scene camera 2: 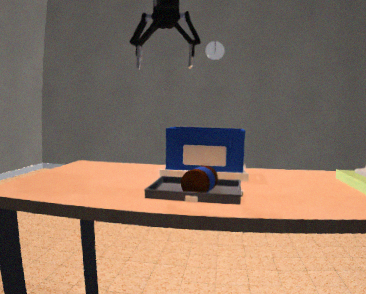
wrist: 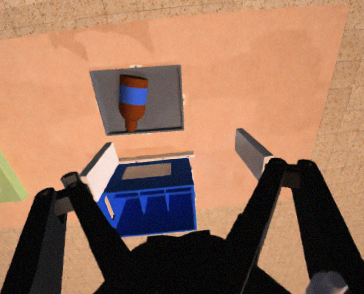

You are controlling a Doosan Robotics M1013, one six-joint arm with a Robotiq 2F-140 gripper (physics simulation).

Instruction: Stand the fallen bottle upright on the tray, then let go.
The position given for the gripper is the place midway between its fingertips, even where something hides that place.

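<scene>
You'd see the gripper (wrist: 175, 145) here, and there's a brown bottle (scene camera 2: 204, 178) as well.
</scene>
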